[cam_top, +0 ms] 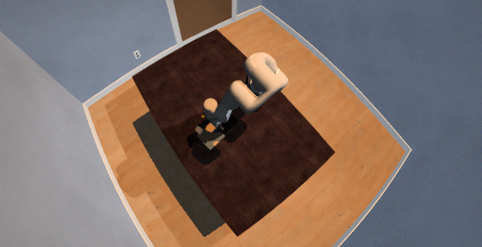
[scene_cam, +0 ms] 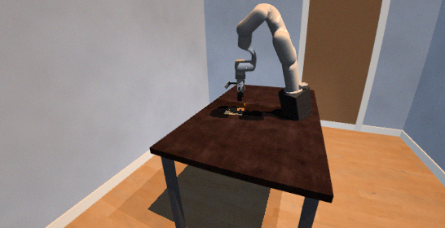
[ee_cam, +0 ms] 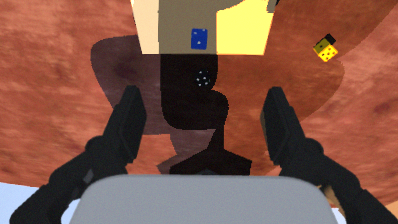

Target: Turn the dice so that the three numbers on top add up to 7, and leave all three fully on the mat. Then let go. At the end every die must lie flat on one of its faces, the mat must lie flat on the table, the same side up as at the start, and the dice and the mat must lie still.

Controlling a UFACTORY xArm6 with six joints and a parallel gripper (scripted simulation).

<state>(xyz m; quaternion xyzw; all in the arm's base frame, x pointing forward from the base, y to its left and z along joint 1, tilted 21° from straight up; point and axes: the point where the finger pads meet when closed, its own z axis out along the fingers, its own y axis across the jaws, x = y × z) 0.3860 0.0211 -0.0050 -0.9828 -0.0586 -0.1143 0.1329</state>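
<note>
The yellow die is 1 cm ahead of my hand, 14 cm to the right of it and 11 cm below it. Round my hand: mat 5 cm ahead, 1 cm to the left, 11 cm below; then blue die 10 cm below; then black die 5 cm behind, 1 cm to the right, 11 cm below.
</note>
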